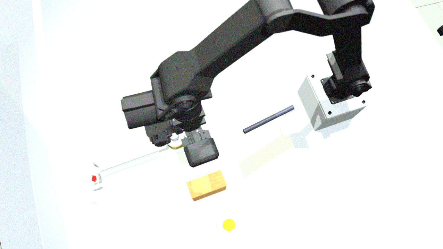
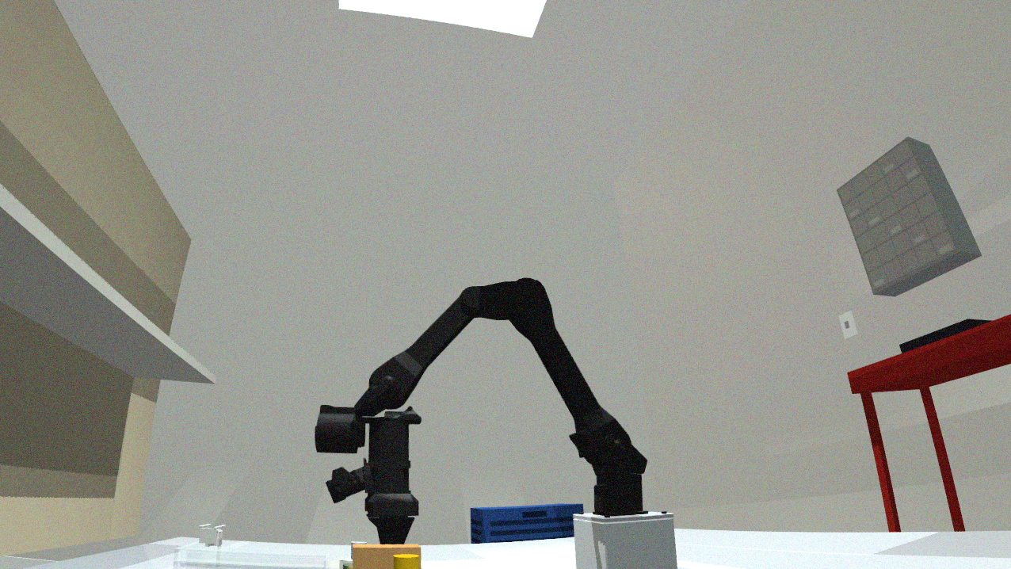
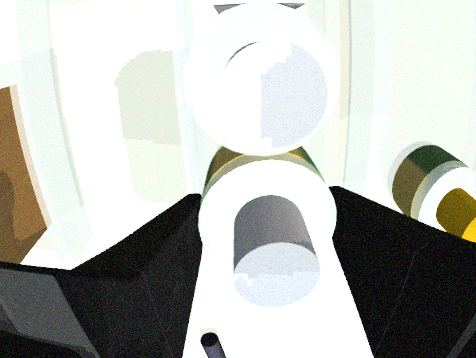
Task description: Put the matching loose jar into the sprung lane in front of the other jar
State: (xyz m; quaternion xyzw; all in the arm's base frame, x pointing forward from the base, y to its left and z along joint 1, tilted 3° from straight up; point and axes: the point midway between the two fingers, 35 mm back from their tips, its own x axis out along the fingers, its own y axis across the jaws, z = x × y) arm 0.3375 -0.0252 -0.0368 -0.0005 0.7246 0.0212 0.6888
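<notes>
My gripper tip is now 140 mm short of the clear sprung lane, 30 mm to the right of it and 10 mm above it. Also, from my gripper tip: red mark: 230 mm ahead, 40 mm to the left, 40 mm above; then dark rod: 180 mm behind, 30 mm below, 20 mm to the left.
</notes>
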